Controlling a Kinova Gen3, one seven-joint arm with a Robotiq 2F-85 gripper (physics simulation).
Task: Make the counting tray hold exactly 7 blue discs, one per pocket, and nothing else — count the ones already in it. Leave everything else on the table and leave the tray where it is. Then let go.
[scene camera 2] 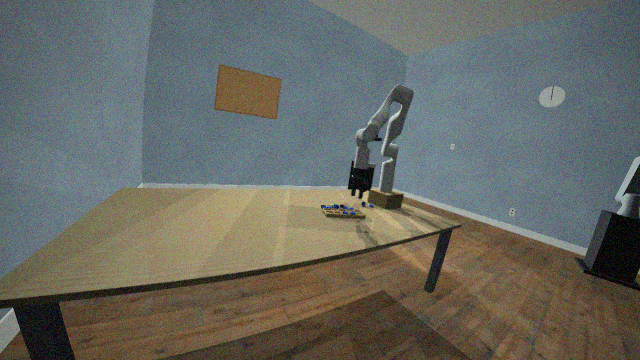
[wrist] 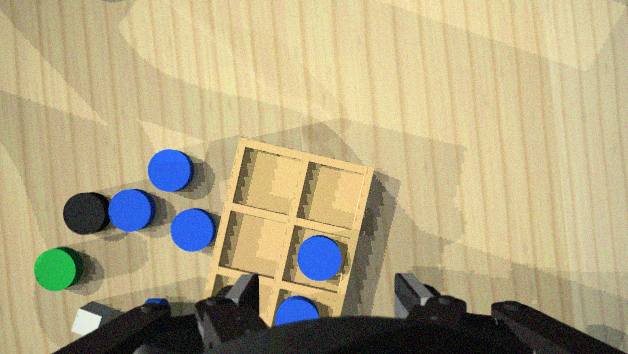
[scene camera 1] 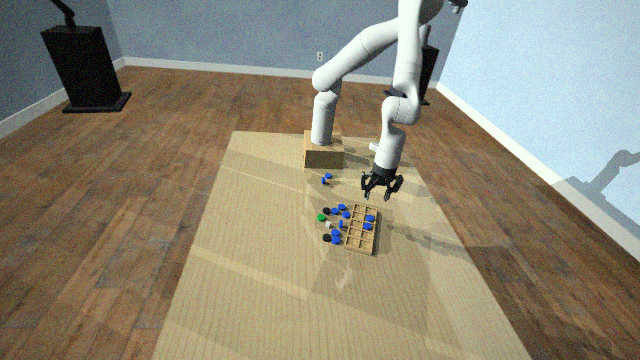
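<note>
The wooden counting tray (scene camera 1: 359, 250) (scene camera 2: 345, 216) (wrist: 305, 156) has two columns of pockets. One blue disc (scene camera 1: 370, 218) (wrist: 319, 258) lies in the right column, second pocket from the robot's end; another blue disc (scene camera 1: 367, 226) (wrist: 297, 314) lies in the pocket beside it in that column. My gripper (scene camera 1: 376, 197) (scene camera 2: 357, 194) (wrist: 326, 296) is open and empty, above the tray's robot end. Loose blue discs (scene camera 1: 341, 207) (scene camera 1: 335, 211) (scene camera 1: 346, 215) (wrist: 170, 170) (wrist: 131, 210) (wrist: 193, 229) lie left of the tray. Another blue disc (scene camera 1: 341, 224) (wrist: 156, 302) stands on edge there, and two more (scene camera 1: 335, 233) (scene camera 1: 336, 240) lie flat.
A green disc (scene camera 1: 321, 217) (wrist: 56, 269), black discs (scene camera 1: 326, 211) (scene camera 1: 327, 237) (wrist: 86, 213) and a white cube (scene camera 1: 328, 225) (wrist: 86, 321) lie left of the tray. Near the robot's wooden base block (scene camera 1: 323, 160) are a flat blue disc (scene camera 1: 328, 176) and one on edge (scene camera 1: 323, 181).
</note>
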